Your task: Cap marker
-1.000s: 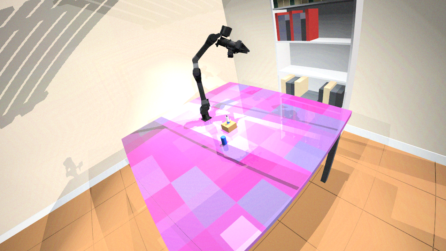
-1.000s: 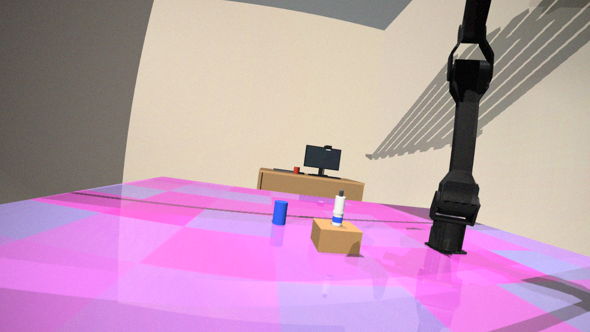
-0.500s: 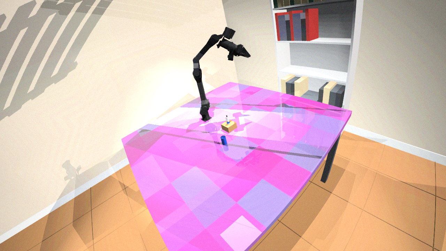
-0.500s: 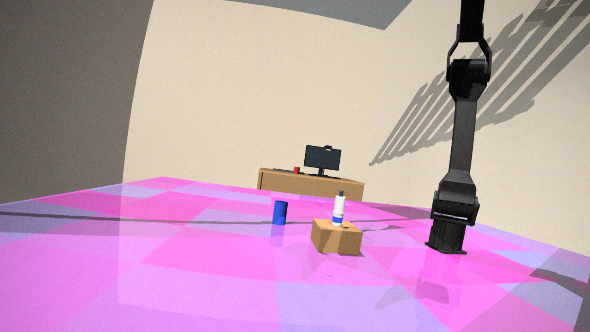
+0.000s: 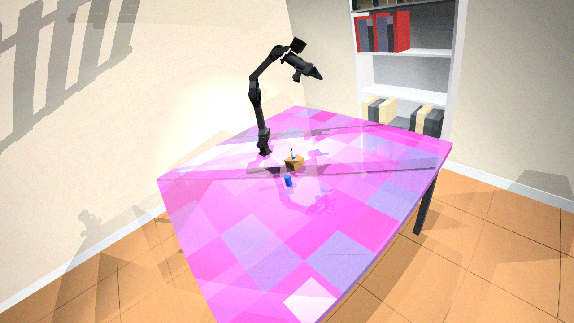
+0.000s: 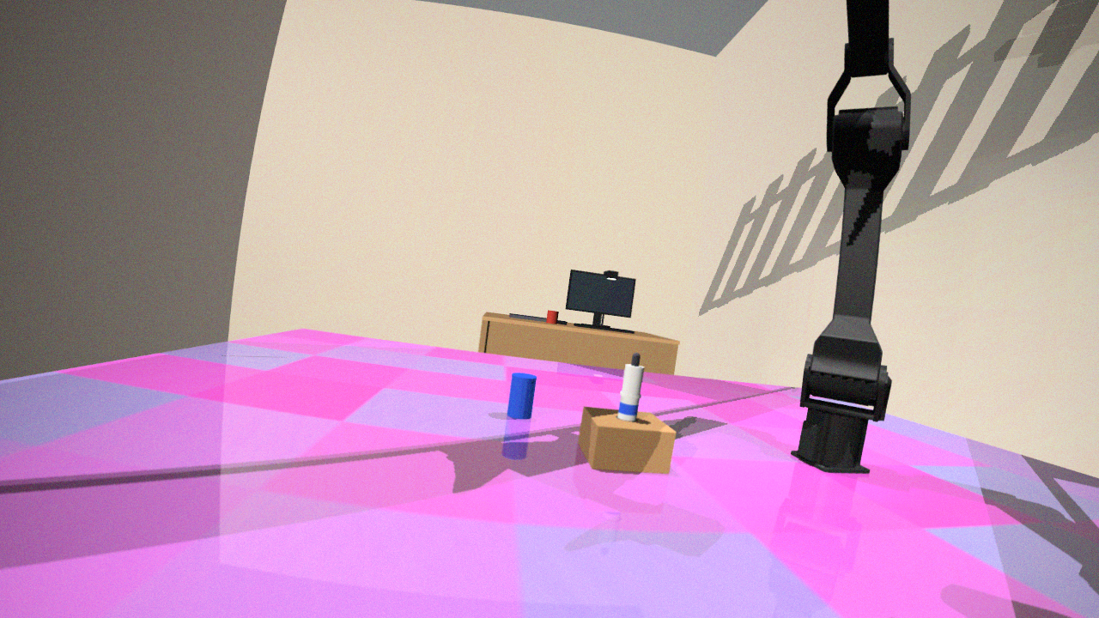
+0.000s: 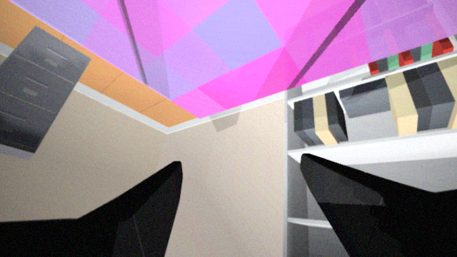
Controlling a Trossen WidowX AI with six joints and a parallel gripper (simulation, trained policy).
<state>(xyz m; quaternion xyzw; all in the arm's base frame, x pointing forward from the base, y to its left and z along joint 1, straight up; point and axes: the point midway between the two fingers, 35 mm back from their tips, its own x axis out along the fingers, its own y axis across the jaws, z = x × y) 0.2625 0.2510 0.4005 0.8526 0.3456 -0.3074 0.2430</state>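
The blue cap is 370 mm to the right of my gripper tip, 350 mm below it and 70 mm ahead of it. From my gripper tip the other things lie so: tan holder block 360 mm below, 250 mm to the right, 30 mm behind.
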